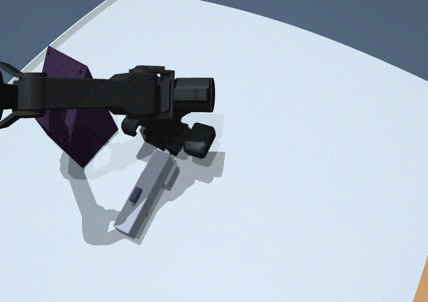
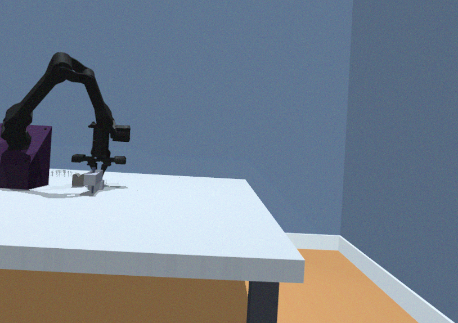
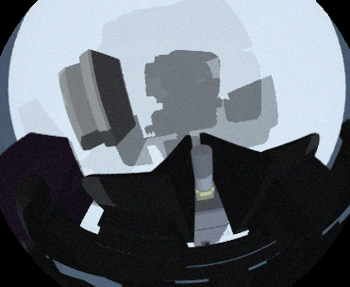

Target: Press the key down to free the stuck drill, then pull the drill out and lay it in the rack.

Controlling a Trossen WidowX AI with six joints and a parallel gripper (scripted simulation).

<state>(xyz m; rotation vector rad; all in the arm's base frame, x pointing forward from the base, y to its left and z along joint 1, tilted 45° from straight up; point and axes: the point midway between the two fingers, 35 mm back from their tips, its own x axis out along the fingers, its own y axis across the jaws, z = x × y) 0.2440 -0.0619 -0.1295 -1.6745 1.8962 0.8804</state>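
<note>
Now: gripper tip 5 cm to the left of the drill and 3 cm below it. Round my gripper tip: grey rack: 8 cm behind, 5 cm to the left; then blue key: 14 cm to the right, 4 cm above, 1 cm ahead; then long housing: 12 cm to the right, 2 cm above, 1 cm ahead.
</note>
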